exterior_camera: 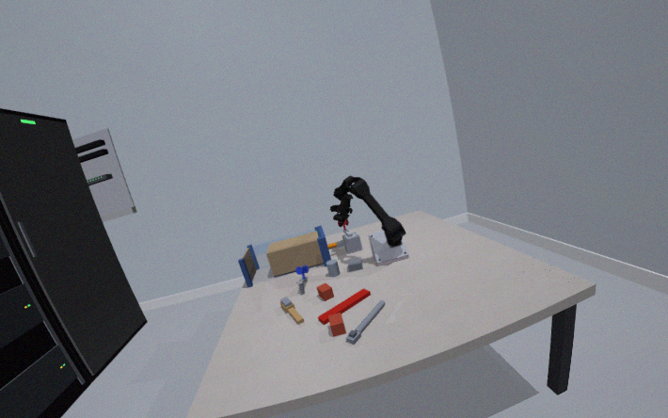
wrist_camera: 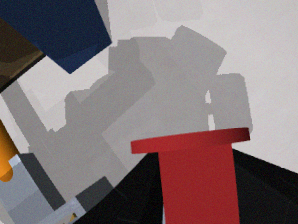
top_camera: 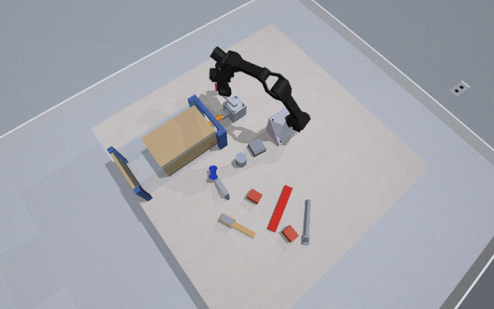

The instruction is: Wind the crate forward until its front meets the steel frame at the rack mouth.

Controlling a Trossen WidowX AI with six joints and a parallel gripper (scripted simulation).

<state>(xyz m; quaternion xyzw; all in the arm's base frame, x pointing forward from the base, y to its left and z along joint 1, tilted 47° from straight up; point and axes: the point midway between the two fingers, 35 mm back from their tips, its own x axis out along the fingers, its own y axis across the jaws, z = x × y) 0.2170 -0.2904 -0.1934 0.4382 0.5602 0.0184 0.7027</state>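
Now: gripper tip 50 mm to the right of the red-knobbed handle, 30 mm above it and 20 mm past it. From my gripper tip the other things lie so: red knob (20 mm behind, 10 mm to the left); blue frame (120 mm to the left, 120 mm ahead, 20 mm below); grey winch (100 mm to the left, 100 mm below, 50 mm behind).
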